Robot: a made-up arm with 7 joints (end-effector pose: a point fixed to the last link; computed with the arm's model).
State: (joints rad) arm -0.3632 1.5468 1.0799 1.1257 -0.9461 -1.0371 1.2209
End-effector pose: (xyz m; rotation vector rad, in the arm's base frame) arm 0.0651 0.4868 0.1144 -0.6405 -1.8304 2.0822
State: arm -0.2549 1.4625 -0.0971 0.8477 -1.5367 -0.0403 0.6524
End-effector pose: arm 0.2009 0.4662 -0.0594 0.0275 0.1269 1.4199
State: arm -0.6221 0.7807 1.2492 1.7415 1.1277 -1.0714 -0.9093
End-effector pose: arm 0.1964 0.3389 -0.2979 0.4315 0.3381 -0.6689
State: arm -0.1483 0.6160 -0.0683 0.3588 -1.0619 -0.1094 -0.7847
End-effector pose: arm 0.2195 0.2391 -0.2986 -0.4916 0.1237 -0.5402
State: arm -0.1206 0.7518 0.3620 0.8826 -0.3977 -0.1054 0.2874
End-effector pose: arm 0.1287 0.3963 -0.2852 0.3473 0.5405 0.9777
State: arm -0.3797 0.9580 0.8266 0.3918 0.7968 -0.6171 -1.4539
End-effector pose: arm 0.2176 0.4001 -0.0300 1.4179 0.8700 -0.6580
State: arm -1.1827 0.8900 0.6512 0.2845 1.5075 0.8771 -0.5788
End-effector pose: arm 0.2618 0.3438 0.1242 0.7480 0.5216 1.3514
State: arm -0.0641 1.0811 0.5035 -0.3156 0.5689 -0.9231 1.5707
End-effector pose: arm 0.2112 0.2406 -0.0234 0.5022 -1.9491 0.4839
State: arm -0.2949 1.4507 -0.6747 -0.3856 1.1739 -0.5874 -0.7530
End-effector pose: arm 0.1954 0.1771 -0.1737 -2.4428 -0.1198 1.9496
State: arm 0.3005 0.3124 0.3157 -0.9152 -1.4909 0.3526 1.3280
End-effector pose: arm 0.1179 0.1420 -0.1208 -0.7772 0.5437 0.8557
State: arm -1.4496 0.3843 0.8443 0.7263 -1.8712 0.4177 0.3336
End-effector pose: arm 0.4368 0.2067 0.0442 -2.0677 -0.2267 -0.4439
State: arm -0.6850 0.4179 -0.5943 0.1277 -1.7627 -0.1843 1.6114
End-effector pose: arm 0.3291 0.0019 -0.1973 -0.6815 1.0488 0.9372
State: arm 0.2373 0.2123 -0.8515 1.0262 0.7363 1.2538 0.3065
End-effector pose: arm -0.1338 0.1157 -0.4223 2.1567 1.7076 -0.5339
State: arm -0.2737 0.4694 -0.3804 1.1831 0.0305 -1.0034 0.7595
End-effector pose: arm 0.1378 0.2084 -0.4004 0.5618 0.0273 0.3106
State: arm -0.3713 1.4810 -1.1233 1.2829 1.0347 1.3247 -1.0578
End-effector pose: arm 0.1114 0.4883 -0.0578 -1.3361 -2.0427 -1.2285
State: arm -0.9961 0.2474 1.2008 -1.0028 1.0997 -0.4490 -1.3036
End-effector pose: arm 0.1079 0.1902 0.0526 1.5755 -0.0585 0.7396
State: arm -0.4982 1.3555 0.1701 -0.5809 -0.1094 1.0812 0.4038
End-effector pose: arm 0.2499 0.1958 0.0575 1.1652 -0.1607 0.7680
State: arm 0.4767 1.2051 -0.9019 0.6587 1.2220 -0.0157 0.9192
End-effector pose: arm -0.1311 0.3773 -0.2746 1.8789 0.1698 -1.4602
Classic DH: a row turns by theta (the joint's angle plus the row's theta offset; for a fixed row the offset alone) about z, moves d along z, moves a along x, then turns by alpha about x. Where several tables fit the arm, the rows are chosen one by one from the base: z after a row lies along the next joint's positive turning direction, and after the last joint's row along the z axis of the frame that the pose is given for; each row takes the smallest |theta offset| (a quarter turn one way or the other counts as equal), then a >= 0, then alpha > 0; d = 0 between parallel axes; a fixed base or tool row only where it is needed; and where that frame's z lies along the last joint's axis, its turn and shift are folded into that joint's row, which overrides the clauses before.
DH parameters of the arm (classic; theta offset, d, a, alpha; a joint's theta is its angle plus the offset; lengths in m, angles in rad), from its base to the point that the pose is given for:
base (fixed): -0.071 0 0 -1.3004
joint 1: -1.3111 0.0594 -0.0213 -1.5708
joint 2: 1.2915 -0.0001 -0.007 1.5708
joint 3: 1.5708 -0.2315 0.0232 -1.5708
joint 4: 1.5708 0.003 0.0155 1.5708
joint 5: 0 0.1939 0 -1.5708
joint 6: -1.5708 0 0.0434 1.5708
joint 7: 0 -0.0003 0 0

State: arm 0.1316 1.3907 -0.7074 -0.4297 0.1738 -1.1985 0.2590
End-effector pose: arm 0.0800 0.1650 -0.1960 0.2534 -0.5780 -1.3015
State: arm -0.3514 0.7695 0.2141 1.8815 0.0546 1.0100 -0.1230
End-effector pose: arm -0.0302 0.3529 -0.3222 -0.1593 2.5068 0.9514
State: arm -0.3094 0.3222 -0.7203 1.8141 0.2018 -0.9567 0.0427
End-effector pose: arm 0.0272 0.2105 -0.4281 0.6966 0.8683 -0.7702
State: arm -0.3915 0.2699 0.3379 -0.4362 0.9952 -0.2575 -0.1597
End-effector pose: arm 0.2602 0.1512 -0.0891 1.3558 -0.5848 0.2058
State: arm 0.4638 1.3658 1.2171 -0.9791 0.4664 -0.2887 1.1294
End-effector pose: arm 0.1179 0.1422 0.0785 1.1788 -2.1812 0.2457
